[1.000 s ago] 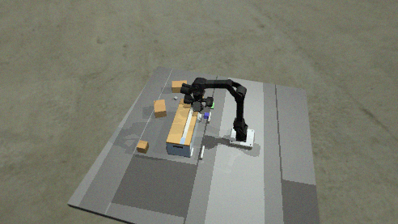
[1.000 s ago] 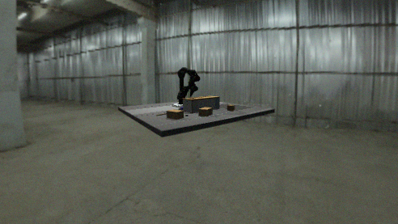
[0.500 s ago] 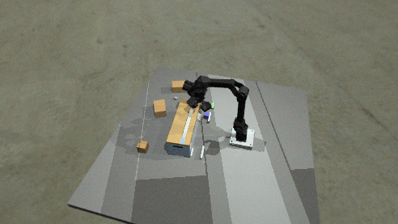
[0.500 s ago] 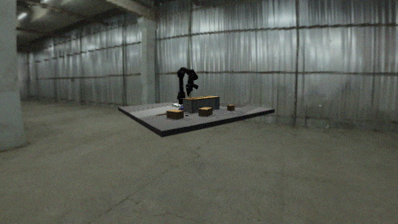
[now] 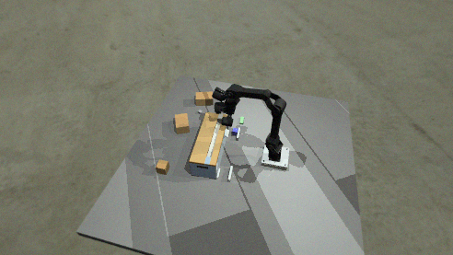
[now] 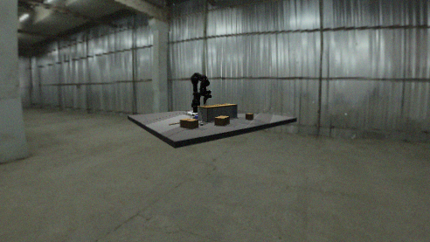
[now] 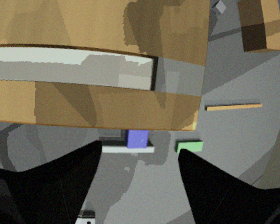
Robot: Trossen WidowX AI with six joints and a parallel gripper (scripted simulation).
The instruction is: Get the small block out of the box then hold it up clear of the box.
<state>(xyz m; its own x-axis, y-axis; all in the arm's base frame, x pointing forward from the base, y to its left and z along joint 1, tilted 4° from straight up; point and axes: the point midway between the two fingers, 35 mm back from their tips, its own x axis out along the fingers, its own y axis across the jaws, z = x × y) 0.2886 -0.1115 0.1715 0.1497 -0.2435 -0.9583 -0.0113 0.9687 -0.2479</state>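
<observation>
Right now my gripper tip is 130 mm above the blue block, 40 mm past it and 30 mm to the left of it. Round my gripper tip: green patch (150 mm to the right, 140 mm below, 60 mm behind); thin stick (270 mm to the right, 140 mm below, 40 mm ahead).
</observation>
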